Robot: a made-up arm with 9 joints. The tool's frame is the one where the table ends. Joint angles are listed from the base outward.
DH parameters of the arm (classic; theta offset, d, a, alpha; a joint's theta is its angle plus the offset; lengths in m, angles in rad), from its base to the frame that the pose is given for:
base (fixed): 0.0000 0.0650 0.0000 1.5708
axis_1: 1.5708 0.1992 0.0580 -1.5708
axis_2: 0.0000 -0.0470 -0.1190 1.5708
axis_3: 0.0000 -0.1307 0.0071 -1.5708
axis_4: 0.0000 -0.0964 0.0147 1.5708
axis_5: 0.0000 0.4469 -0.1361 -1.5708
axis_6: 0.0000 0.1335 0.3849 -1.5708
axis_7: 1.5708 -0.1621 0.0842 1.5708
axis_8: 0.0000 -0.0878 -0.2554 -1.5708
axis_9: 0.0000 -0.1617 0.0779 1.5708
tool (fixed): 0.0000 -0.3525 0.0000 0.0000
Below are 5 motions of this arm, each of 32 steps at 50 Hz.
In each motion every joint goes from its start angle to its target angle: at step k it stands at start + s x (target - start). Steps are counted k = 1, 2, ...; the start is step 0. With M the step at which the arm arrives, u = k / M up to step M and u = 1 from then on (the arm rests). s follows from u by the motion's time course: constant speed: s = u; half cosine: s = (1 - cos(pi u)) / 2; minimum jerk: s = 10 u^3 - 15 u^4 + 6 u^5.
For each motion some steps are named. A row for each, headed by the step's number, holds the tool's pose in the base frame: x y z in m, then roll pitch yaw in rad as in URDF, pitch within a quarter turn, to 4 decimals.
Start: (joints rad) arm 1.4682 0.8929 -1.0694 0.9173 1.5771 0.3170 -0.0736 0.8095 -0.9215
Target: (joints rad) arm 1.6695 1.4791 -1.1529 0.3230 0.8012 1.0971 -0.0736 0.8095 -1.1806
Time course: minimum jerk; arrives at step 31
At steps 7, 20, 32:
7: -0.2000 -0.1570 0.6207 -2.0359 0.6113 1.1644
20: -0.1918 -0.2131 0.4683 -2.0994 0.0862 0.3197
32: -0.1795 -0.2714 0.4276 -1.9520 -0.0517 0.0684

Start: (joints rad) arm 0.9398 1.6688 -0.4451 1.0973 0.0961 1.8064 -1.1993 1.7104 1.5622
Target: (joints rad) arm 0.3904 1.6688 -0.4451 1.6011 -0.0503 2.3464 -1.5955 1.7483 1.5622
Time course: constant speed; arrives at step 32
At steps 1, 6, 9, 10, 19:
1: 0.5835 -0.5689 -0.1541 0.0551 -0.9298 -0.0896
6: 0.4700 -0.6808 -0.1956 -0.0509 -0.8007 -0.1799
9: 0.3934 -0.7392 -0.2030 -0.1254 -0.7319 -0.2292
10: 0.3670 -0.7570 -0.2025 -0.1518 -0.7106 -0.2451
19: 0.1267 -0.8748 -0.1306 -0.4202 -0.5577 -0.3748

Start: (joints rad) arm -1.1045 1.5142 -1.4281 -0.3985 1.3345 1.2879 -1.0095 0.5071 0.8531
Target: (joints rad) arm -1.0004 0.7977 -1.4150 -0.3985 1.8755 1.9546 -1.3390 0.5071 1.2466
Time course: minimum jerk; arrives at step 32
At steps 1, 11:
1: 0.4686 -0.1148 0.3895 2.6991 0.8444 -0.6069
11: 0.3943 -0.1335 0.3765 2.7902 0.8259 -0.4515

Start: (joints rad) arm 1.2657 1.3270 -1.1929 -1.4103 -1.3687 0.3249 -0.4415 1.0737 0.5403
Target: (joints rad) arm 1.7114 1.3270 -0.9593 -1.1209 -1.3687 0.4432 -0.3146 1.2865 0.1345
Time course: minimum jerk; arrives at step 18
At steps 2, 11, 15, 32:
2: -0.1036 -0.8113 -0.7240 0.3986 -0.1295 0.8083
11: 0.0609 -0.9146 -0.5213 0.0710 -0.2919 0.9484
15: 0.0892 -0.9307 -0.4359 -0.0463 -0.3404 1.0066
32: 0.0916 -0.9319 -0.4245 -0.0617 -0.3465 1.0145

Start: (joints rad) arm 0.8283 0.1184 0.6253 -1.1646 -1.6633 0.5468 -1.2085 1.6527 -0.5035
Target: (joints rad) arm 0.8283 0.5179 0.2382 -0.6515 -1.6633 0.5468 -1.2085 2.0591 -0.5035
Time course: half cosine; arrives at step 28
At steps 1, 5, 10, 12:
1: 0.5707 0.0545 0.4192 -0.7955 0.1995 -3.0591
5: 0.5862 0.0299 0.3996 -0.7565 0.1912 -3.0975
10: 0.6191 -0.0446 0.3474 -0.6391 0.1711 3.0805
12: 0.6299 -0.0854 0.3226 -0.5750 0.1626 3.0281

